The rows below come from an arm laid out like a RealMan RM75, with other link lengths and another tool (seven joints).
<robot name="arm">
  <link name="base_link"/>
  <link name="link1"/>
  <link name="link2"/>
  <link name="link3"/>
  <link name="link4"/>
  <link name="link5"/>
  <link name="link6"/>
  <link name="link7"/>
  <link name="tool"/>
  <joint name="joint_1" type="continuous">
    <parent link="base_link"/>
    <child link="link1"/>
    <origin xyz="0 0 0.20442" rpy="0 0 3.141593"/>
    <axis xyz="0 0 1"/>
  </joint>
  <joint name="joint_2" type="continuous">
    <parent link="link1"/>
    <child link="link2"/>
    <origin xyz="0 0 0" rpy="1.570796 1.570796 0"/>
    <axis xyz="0 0 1"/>
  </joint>
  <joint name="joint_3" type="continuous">
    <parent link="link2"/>
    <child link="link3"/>
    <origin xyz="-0.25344 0 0" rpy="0 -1.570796 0"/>
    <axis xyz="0 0 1"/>
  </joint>
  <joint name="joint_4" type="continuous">
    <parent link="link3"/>
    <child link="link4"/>
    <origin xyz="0 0 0" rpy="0 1.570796 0"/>
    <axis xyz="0 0 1"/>
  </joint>
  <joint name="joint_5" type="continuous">
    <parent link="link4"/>
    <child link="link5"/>
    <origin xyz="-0.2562 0 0" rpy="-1.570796 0 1.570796"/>
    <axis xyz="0 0 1"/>
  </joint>
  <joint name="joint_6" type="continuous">
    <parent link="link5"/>
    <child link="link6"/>
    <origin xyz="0 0 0" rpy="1.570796 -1.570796 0"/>
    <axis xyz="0 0 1"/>
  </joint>
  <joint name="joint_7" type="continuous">
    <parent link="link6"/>
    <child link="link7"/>
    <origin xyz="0.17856 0 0" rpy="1.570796 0 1.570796"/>
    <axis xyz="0 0 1"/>
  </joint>
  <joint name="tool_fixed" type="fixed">
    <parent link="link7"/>
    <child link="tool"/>
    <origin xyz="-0.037 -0.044 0.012" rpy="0.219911 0 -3.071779"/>
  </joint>
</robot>
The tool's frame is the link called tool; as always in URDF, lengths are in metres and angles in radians. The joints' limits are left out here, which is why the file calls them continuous.
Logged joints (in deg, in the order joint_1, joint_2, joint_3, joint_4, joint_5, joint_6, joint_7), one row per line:
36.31, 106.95, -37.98, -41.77, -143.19, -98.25, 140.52
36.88, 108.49, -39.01, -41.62, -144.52, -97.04, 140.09
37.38, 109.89, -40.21, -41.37, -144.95, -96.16, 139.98
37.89, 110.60, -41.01, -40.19, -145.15, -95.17, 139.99
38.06, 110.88, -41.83, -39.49, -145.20, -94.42, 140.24
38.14, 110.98, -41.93, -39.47, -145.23, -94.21, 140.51
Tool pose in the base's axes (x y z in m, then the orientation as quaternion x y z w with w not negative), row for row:
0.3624, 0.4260, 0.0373, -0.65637, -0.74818, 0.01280, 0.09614
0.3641, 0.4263, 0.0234, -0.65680, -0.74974, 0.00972, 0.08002
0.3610, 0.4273, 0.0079, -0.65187, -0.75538, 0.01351, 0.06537
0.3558, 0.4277, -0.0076, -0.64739, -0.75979, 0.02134, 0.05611
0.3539, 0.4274, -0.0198, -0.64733, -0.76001, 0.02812, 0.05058
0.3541, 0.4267, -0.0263, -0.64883, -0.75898, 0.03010, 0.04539
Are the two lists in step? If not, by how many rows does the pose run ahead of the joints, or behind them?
The pose runs 1 row behind the joints: the pose in row i belongs to the joints in row i - 1.
